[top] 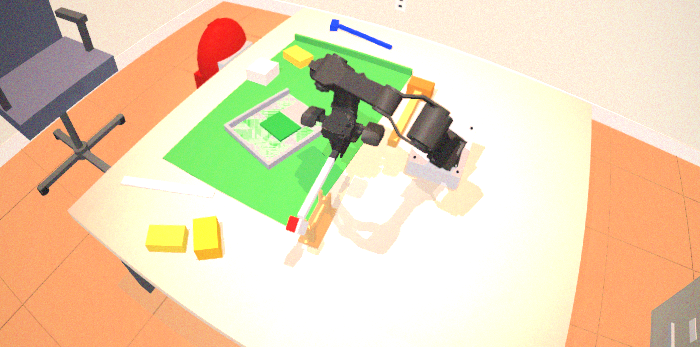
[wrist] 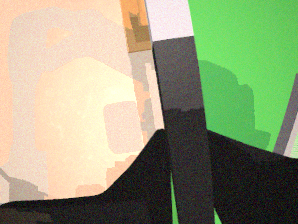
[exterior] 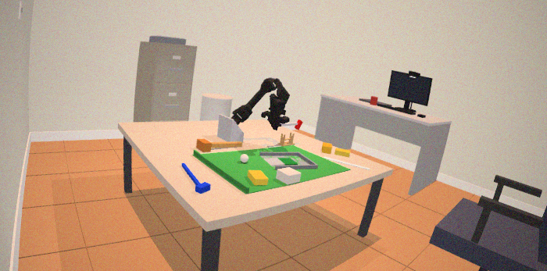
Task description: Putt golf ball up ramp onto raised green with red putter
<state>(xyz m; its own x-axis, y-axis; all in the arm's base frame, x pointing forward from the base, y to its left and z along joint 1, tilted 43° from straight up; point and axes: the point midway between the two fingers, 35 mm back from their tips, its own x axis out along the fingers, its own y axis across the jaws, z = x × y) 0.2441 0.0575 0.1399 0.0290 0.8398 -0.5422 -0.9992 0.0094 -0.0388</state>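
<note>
My gripper tip is now 10 mm past the red putter, 120 mm to the right of it and 30 mm below it. Round my gripper tip: tan rack 10 mm behind, 130 mm to the left, 70 mm below; then white strip 430 mm ahead, 200 mm to the left, 110 mm below; then white golf ball 140 mm ahead, 370 mm to the right, 90 mm below.
</note>
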